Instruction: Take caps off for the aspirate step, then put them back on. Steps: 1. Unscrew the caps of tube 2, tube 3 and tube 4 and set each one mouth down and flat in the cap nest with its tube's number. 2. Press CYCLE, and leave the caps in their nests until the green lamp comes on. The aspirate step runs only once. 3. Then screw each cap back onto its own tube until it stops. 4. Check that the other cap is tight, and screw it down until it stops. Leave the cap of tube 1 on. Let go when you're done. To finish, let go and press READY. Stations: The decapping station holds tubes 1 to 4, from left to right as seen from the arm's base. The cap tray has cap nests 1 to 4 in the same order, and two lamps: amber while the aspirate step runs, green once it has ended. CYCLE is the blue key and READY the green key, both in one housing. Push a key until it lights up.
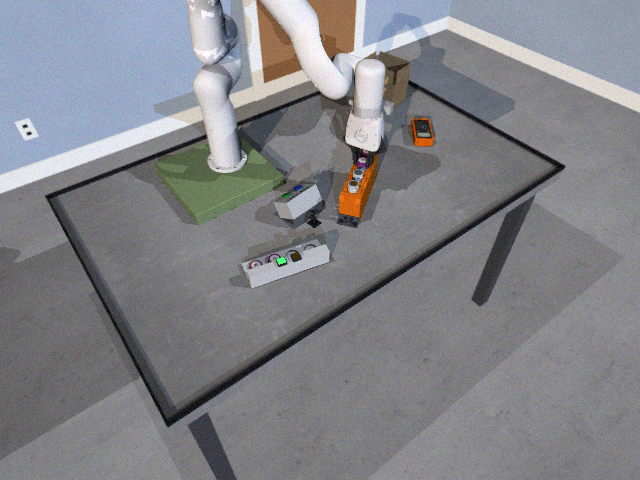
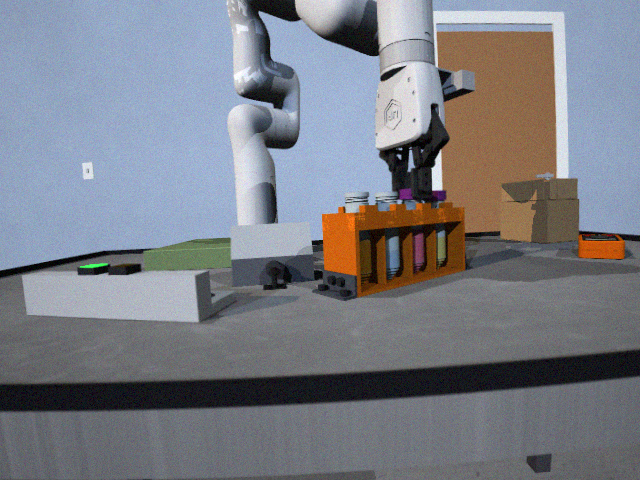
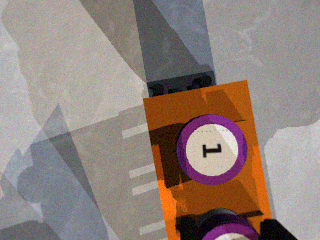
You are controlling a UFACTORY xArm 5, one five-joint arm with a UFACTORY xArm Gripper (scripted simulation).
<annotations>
cardboard box: image 1; image 2; not seen in image 3 (out of frame)
same spot on cardboard box: (image 1: 396,93) = (image 2: 554,217)
</annotations>
